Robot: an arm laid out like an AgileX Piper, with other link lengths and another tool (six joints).
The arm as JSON. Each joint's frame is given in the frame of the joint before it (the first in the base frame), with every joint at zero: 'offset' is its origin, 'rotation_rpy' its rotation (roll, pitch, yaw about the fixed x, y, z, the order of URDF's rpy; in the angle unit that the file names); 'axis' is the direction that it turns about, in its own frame. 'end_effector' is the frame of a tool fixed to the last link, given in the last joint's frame.
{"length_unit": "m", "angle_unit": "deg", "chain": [
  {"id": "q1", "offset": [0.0, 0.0, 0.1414], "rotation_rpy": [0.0, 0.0, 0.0], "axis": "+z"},
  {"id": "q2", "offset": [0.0, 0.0, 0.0], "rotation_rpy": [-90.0, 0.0, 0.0], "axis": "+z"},
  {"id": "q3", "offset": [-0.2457, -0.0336, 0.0], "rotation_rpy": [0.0, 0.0, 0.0], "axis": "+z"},
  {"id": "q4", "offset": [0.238, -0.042, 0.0], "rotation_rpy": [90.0, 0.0, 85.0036], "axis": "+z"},
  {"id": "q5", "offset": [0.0, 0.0, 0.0], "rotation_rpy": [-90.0, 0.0, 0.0], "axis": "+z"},
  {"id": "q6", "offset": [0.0, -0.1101, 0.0], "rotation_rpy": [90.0, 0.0, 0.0], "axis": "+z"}
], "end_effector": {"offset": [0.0, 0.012, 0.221], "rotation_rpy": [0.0, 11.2, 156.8]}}
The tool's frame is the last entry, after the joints.
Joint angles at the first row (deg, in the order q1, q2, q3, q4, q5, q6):
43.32 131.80 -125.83 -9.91 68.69 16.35
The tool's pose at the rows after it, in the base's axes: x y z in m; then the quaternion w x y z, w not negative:
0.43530 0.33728 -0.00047 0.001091 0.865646 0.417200 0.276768
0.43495 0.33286 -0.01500 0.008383 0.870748 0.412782 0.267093
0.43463 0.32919 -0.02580 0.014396 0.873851 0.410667 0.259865
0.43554 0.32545 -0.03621 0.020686 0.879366 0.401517 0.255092
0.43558 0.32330 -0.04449 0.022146 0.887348 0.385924 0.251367
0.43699 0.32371 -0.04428 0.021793 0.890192 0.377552 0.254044
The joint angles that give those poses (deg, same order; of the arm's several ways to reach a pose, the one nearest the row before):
43.32 133.61 -126.05 -12.14 68.23 19.04
43.32 135.22 -126.04 -12.71 68.10 20.10
43.32 136.43 -126.04 -13.18 68.01 20.75
43.32 137.66 -126.05 -13.83 67.75 22.35
43.21 138.60 -126.04 -13.93 67.52 24.43
43.21 138.64 -126.05 -14.07 67.30 25.52

